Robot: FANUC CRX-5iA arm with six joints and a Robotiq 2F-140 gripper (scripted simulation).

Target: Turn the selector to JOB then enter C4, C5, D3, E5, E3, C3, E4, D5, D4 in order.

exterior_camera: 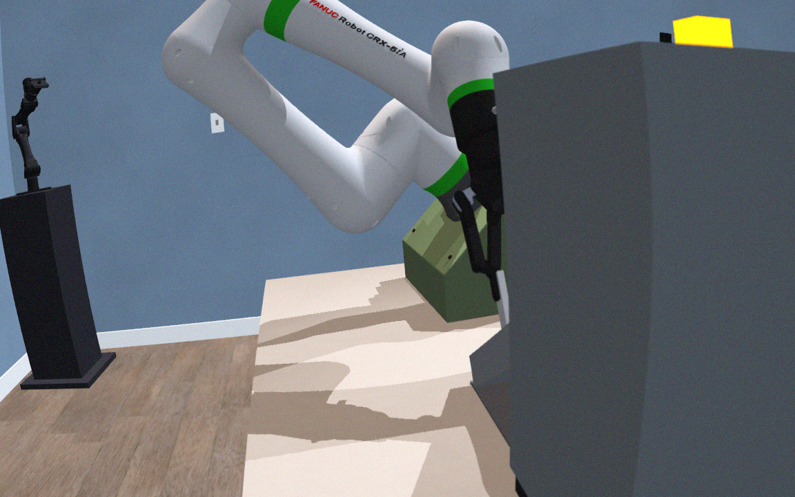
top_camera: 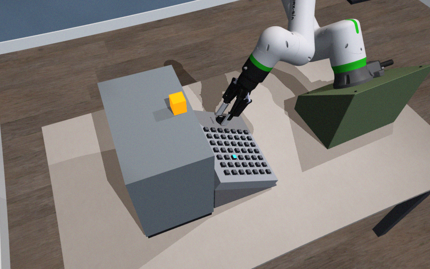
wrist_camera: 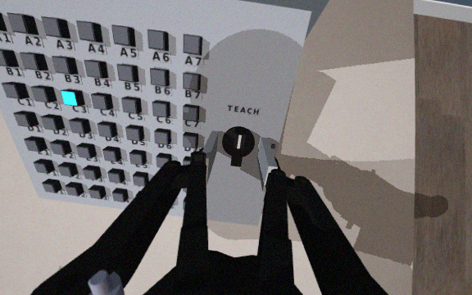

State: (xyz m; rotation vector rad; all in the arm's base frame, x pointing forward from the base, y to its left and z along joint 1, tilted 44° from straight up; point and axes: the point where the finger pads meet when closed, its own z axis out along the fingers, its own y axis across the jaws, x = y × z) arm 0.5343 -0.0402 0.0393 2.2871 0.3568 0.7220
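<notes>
My hand is 20 mm short of the selector knob and 20 mm above it. The rest, counted from my hand: C5 key: 130 mm to the left, 40 mm ahead, 10 mm below.
</notes>
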